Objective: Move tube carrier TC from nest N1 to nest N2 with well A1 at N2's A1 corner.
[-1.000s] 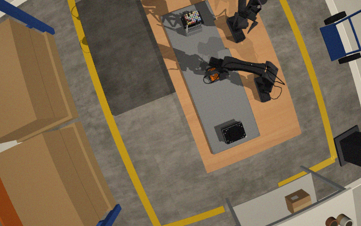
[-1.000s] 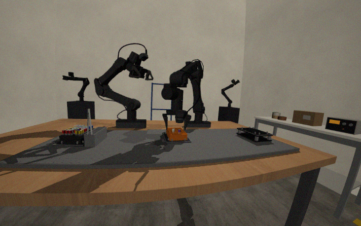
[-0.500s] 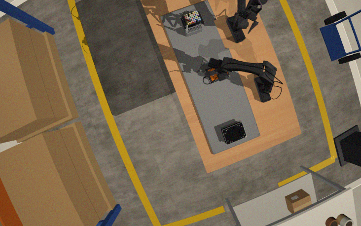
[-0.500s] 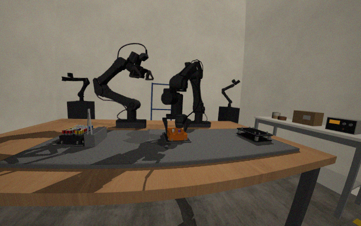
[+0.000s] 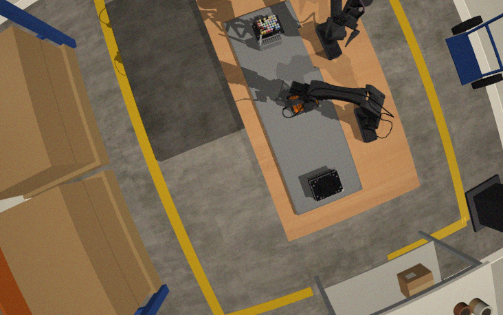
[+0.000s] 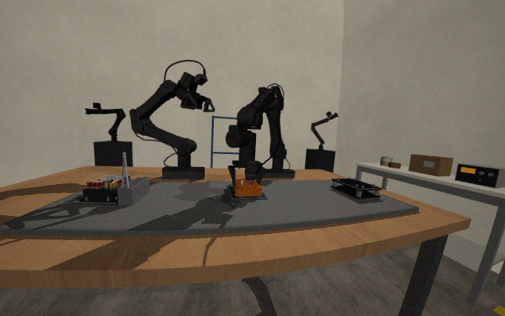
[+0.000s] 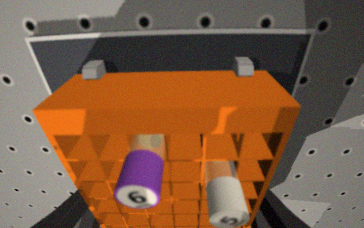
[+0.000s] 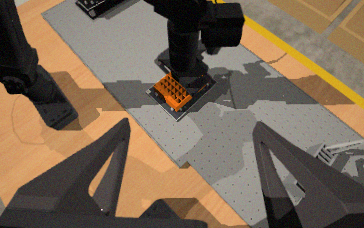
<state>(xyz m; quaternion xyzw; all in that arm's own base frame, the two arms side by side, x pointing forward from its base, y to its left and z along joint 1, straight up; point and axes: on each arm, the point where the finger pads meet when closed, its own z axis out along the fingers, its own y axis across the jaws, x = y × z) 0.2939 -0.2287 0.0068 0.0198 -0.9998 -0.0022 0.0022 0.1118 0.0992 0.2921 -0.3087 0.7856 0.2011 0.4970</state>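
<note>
My left gripper is now 2 cm above the dark transfer nest N1. Round my left hand: vial rack R1: 45 cm to the right; then orange tube carrier TC: right at my left hand; then grey holder H1: 3 cm ahead, 37 cm to the right, 1 cm below.
</note>
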